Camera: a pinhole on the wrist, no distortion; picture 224 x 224 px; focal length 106.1 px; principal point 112.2 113.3 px. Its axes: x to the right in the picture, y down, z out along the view. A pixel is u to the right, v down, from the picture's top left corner.
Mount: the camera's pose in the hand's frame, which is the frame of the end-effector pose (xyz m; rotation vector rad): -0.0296 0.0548 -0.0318 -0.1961 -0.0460 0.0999
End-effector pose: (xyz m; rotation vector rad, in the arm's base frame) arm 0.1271 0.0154 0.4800 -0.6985 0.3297 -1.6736
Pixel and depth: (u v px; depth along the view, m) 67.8 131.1 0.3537
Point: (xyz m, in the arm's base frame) 0.4563 0.2189 0.5636
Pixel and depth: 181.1 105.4 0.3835
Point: 0.4278 -0.1481 0.7391
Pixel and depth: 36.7 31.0 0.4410
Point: 0.2551 0.4601 0.8760
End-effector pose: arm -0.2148 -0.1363 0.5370 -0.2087 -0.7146 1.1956
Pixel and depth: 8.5 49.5 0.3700
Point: -0.4042 -0.6125 0.7256
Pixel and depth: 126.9 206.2 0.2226
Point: -0.5359 -0.0852 0.4918
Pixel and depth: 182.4 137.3 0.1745
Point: -0.3916 -0.0484 0.5987
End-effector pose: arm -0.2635 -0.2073 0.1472 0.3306 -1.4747 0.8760
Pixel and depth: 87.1 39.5 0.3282
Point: -0.4116 -0.5407 0.1249
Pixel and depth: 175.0 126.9 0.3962
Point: -0.6819 -0.2602 0.2928
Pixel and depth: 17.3 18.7 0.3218
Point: -0.3283 -0.6544 -0.0418
